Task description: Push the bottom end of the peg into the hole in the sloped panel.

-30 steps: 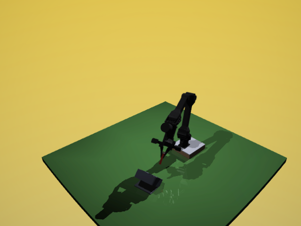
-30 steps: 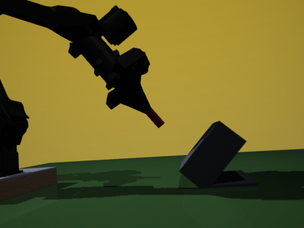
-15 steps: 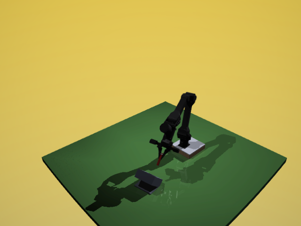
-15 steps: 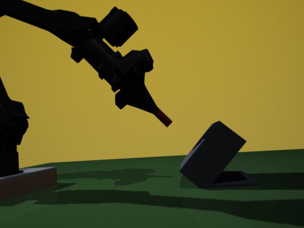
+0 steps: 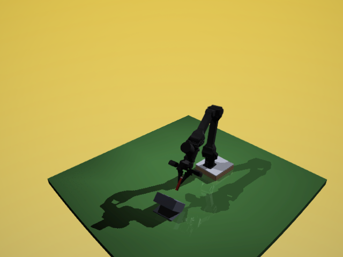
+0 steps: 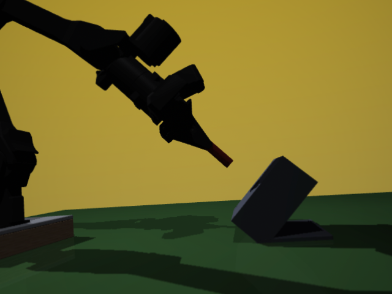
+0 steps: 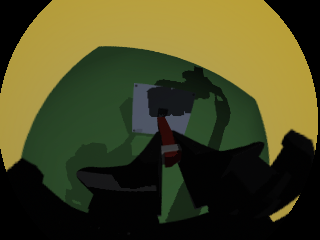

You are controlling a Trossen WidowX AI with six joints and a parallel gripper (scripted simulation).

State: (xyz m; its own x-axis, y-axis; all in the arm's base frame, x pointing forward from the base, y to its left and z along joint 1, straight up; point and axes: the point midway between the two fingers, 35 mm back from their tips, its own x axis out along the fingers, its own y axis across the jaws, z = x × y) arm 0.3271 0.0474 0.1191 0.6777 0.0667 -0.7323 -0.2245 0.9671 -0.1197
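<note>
Now: the dark grey sloped panel 8 cm below my gripper tip and 8 cm ahead of it. Round my gripper tip: flat foot: 13 cm below, 10 cm ahead; then red peg: 1 cm behind, 1 cm above.
</note>
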